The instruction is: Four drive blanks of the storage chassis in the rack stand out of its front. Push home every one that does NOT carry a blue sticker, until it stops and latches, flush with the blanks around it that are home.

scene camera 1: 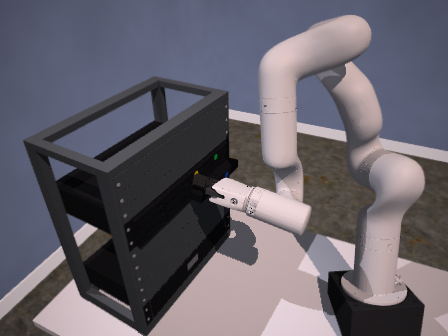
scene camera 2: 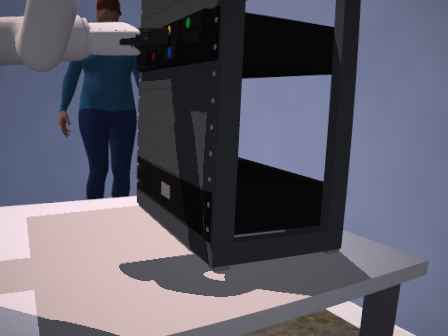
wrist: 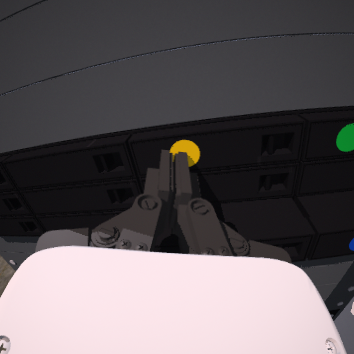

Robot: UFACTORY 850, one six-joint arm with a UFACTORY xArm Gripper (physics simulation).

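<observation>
My gripper (scene camera 1: 194, 181) (scene camera 2: 166, 37) (wrist: 170, 168) is shut and empty. Its tips are at the lower edge of the yellow sticker (scene camera 1: 196, 173) (scene camera 2: 169, 29) (wrist: 185, 150) on a top-row blank; contact cannot be told. The green-stickered blank (scene camera 1: 215, 157) (scene camera 2: 188, 23) (wrist: 346, 138) is right of it in the wrist view. How far these two stand out is hard to judge. The bottom-row blank with the red sticker (scene camera 2: 153, 56) stands out; its sticker is hidden in the wrist view and scene camera 1. The blue-stickered blank (scene camera 1: 227, 175) (scene camera 2: 169, 52) (wrist: 352, 244) beside it also stands out.
The rack (scene camera 1: 110, 200) (scene camera 2: 227, 150) stands on the table (scene camera 1: 200, 300) (scene camera 2: 75, 240). Grey panels lie above and below the storage chassis. A lower black unit bears a pale label (scene camera 1: 193, 262) (scene camera 2: 165, 190). A person (scene camera 2: 107, 85) stands behind the table in scene camera 2.
</observation>
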